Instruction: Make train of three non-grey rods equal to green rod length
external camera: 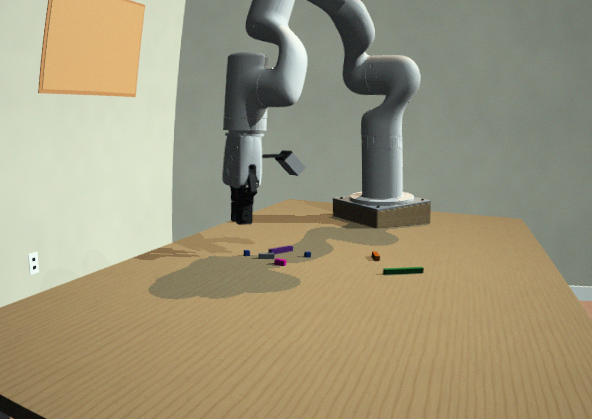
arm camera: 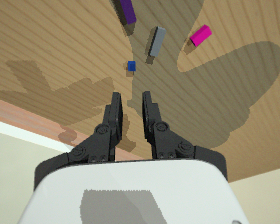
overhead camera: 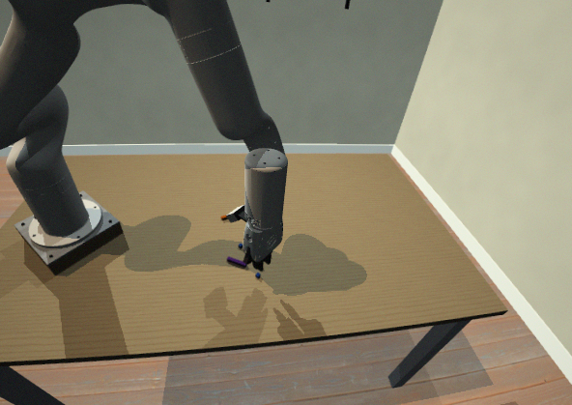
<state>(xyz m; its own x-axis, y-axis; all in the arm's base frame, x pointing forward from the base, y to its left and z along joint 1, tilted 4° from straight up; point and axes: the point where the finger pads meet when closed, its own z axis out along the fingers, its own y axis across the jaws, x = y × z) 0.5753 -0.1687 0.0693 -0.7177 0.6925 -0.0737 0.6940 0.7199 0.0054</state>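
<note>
Right now my hand is 8 cm above the grey rod, 5 cm to the right of it and 1 cm past it. Also, from my hand: orange rod 25 cm to the left, 11 cm behind, 8 cm below; then magenta rod 9 cm to the left, 8 cm below, 2 cm ahead; then purple rod 8 cm below, 7 cm behind, 6 cm to the left.
</note>
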